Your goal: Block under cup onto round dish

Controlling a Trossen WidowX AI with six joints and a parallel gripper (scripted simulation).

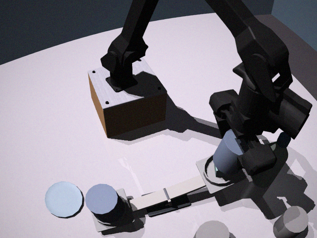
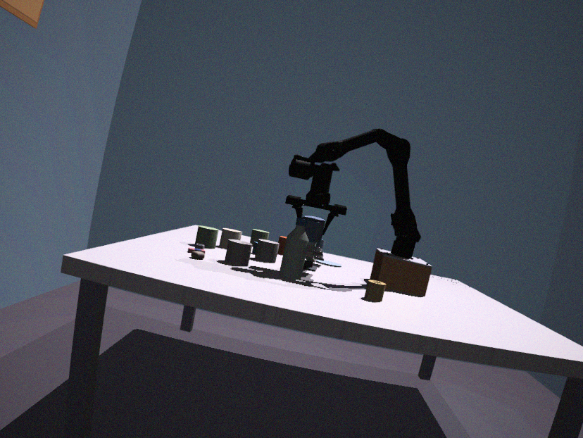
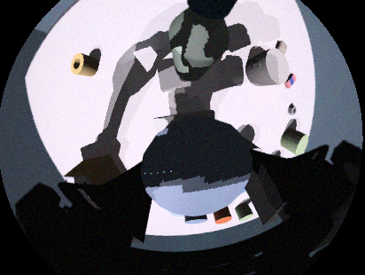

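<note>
My gripper tip is 60 mm short of the grey-green bottle, 110 mm to the right of it and 20 mm above it. From my gripper tip the other things lie so: round pale-blue dish 160 mm behind, 340 mm to the right, 130 mm below; then cup 10 mm ahead, 20 mm to the left, 10 mm above; then small balance 30 mm behind, 130 mm to the right, 100 mm below.
</note>
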